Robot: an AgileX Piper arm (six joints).
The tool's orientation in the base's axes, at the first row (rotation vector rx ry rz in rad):
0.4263, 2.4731, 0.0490
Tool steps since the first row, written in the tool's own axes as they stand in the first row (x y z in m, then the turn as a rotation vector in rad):
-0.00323, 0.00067, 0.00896, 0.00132, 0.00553, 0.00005
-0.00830, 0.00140, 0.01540, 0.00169, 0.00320, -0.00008
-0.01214, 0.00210, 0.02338, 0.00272, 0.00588, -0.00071
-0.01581, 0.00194, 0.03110, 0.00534, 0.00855, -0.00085
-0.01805, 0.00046, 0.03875, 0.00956, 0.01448, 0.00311
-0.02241, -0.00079, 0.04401, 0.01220, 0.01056, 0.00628
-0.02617, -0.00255, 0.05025, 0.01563, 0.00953, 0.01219
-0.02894, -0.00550, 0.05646, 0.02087, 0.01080, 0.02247
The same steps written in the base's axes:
0.00790, -0.00097, -0.00528, 0.00064, 0.00565, -0.00005
0.01572, -0.00229, -0.00745, -0.00039, 0.00357, -0.00048
0.02352, -0.00335, -0.01158, -0.00076, 0.00647, -0.00020
0.03078, -0.00516, -0.01572, -0.00204, 0.00983, -0.00123
0.03653, -0.00777, -0.02080, -0.00118, 0.01651, -0.00606
0.04255, -0.01067, -0.02270, -0.00245, 0.01342, -0.01066
0.04855, -0.01392, -0.02580, -0.00186, 0.01313, -0.01754
0.05343, -0.01799, -0.02961, 0.00059, 0.01531, -0.02868

